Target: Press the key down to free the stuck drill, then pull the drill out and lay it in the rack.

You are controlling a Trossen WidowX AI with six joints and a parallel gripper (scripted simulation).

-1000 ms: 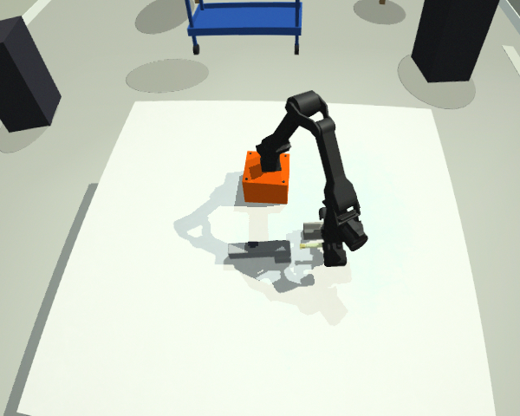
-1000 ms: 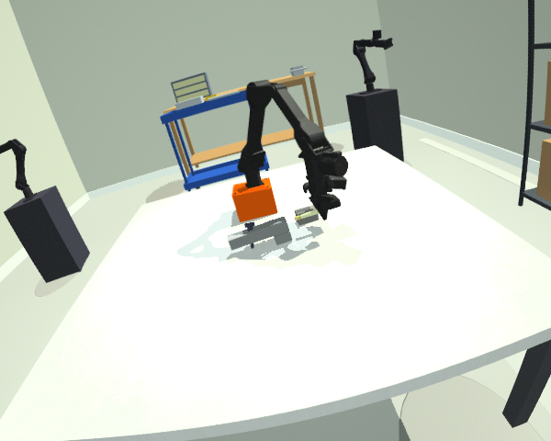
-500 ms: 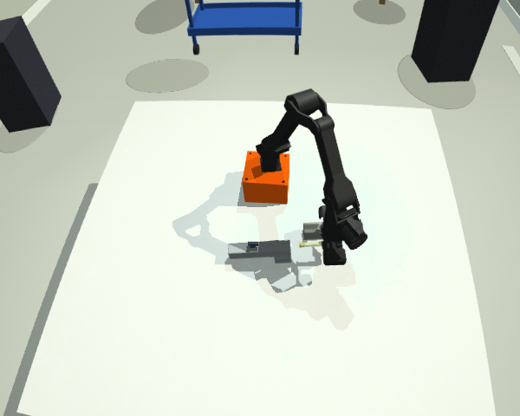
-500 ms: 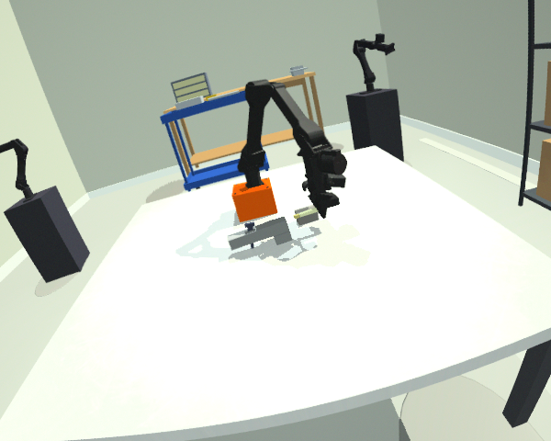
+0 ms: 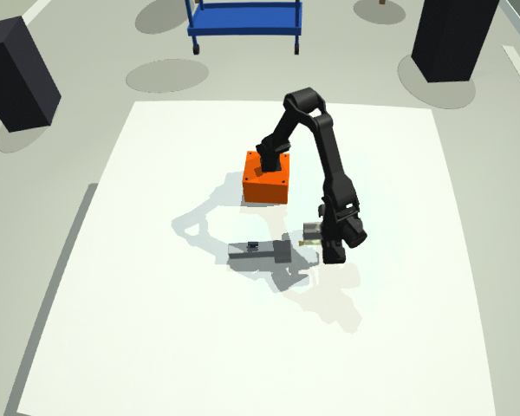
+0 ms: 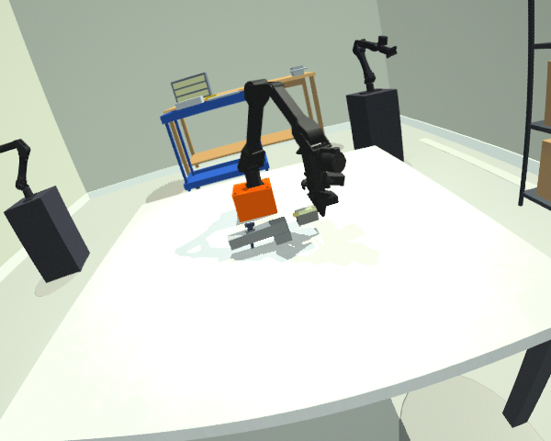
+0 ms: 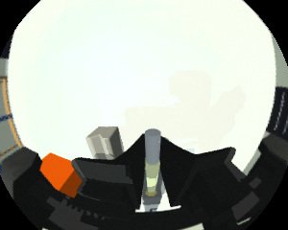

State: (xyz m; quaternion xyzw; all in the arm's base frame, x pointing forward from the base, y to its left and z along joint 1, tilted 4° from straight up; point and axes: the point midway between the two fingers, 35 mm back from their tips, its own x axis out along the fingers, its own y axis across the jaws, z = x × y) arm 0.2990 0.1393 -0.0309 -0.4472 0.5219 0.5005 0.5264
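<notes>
Right now the drill is 4 cm to the right of my gripper tip and 3 cm above it. The rest, counted from my gripper tip: grey rack 8 cm behind, 3 cm to the right, 2 cm below; dark key 2 cm behind, 23 cm to the right, 1 cm above; long grey block 2 cm behind, 20 cm to the right.
</notes>
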